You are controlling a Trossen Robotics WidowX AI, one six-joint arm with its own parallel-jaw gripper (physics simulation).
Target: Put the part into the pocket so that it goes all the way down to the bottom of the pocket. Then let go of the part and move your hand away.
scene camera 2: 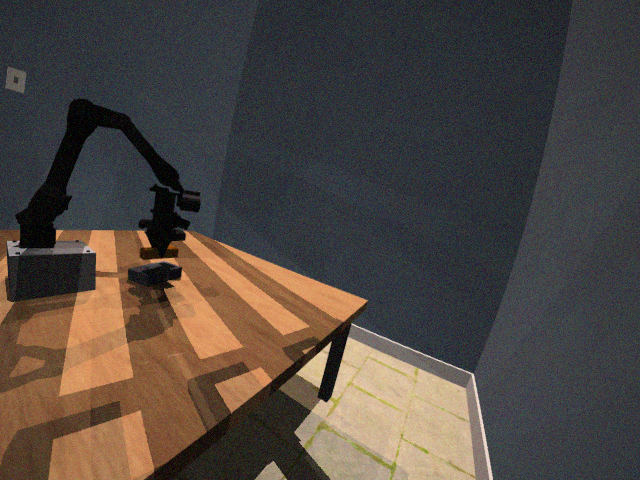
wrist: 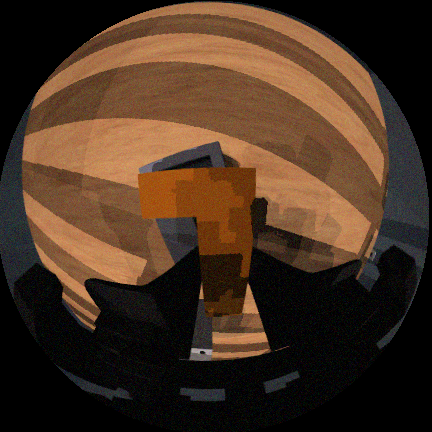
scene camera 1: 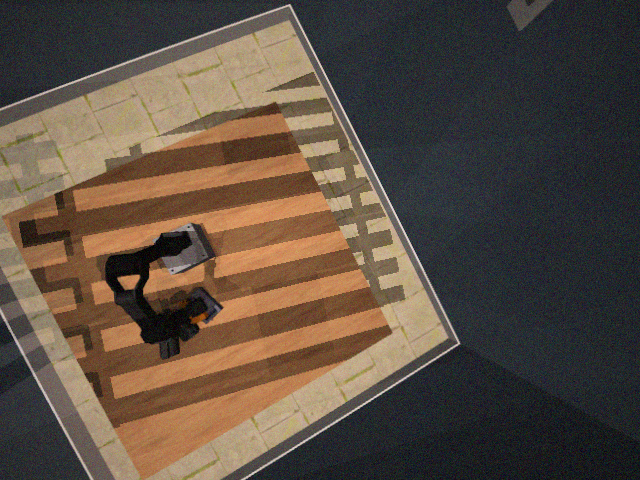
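Seen in the pictures: gripper, fingertip midpoint: (scene camera 2: 158, 255) (wrist: 221, 249) (scene camera 1: 191, 310); arm's base, link origin: (scene camera 2: 36, 245) (scene camera 1: 181, 240).
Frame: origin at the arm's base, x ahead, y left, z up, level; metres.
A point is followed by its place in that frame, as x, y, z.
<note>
The part, an orange L-shaped block (scene camera 1: 198, 317) @(0.320, -0.066, 0.005) (scene camera 2: 150, 253) @(0.249, -0.109, -0.003) (wrist: 220, 195) @(0.325, -0.083, 0.005), is held in my gripper (scene camera 1: 194, 308) @(0.281, -0.090, -0.018) (scene camera 2: 162, 253) @(0.281, -0.090, -0.018) (wrist: 221, 249) @(0.281, -0.090, -0.018), which is shut on it. The pocket is in a dark blue-grey rectangular block (scene camera 1: 216, 304) @(0.309, -0.010, -0.075) (scene camera 2: 143, 277) @(0.232, -0.113, -0.078) (wrist: 218, 152) @(0.357, -0.084, -0.069) on the table. In scene camera 2 the part is above the block with a gap between them. In the wrist view the part covers much of the pocket; a far corner and rim show beyond its short arm, and a wall shows at lower left. The pocket's floor is mostly hidden.
The arm's grey box-shaped base (scene camera 1: 192, 259) @(0.090, 0.006, -0.001) (scene camera 2: 51, 271) @(0.022, -0.100, -0.039) stands on the striped wooden table (scene camera 1: 268, 204) @(-0.021, 0.387, -0.105) (scene camera 2: 206, 330) @(0.263, -0.424, -0.105), close to the pocket block. Dark shadow bands cross the table. Its near corner and a leg (scene camera 2: 334, 361) show in scene camera 2.
</note>
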